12 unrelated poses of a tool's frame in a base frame.
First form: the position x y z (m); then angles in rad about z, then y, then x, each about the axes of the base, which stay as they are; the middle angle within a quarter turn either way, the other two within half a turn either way.
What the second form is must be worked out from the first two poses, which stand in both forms.
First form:
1: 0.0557 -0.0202 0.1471 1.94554 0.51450 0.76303
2: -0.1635 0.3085 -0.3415 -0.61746 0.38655 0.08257
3: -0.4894 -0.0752 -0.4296 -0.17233 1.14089 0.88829
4: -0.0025 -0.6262 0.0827 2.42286 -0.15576 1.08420
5: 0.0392 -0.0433 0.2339 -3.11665 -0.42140 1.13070
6: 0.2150 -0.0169 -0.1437 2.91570 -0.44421 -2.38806
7: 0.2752 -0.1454 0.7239 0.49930 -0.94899 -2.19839
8: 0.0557 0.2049 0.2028 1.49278 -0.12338 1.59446
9: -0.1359 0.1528 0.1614 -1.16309 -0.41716 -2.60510
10: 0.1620 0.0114 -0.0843 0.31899 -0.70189 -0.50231
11: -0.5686 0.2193 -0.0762 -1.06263 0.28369 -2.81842
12: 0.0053 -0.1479 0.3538 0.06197 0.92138 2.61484
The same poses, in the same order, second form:
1: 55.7 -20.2 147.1 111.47 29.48 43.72
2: -163.5 308.5 -341.5 -35.38 22.15 4.73
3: -489.4 -75.2 -429.6 -9.87 65.37 50.90
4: -2.5 -626.2 82.7 138.82 -8.92 62.12
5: 39.2 -43.3 233.9 -178.57 -24.14 64.78
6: 215.0 -16.9 -143.7 167.06 -25.45 -136.83
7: 275.2 -145.4 723.9 28.61 -54.37 -125.96
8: 55.7 204.9 202.8 85.53 -7.07 91.36
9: -135.9 152.8 161.4 -66.64 -23.90 -149.26
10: 162.0 11.4 -84.3 18.28 -40.22 -28.78
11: -568.6 219.3 -76.2 -60.88 16.25 -161.48
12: 5.3 -147.9 353.8 3.55 52.79 149.82
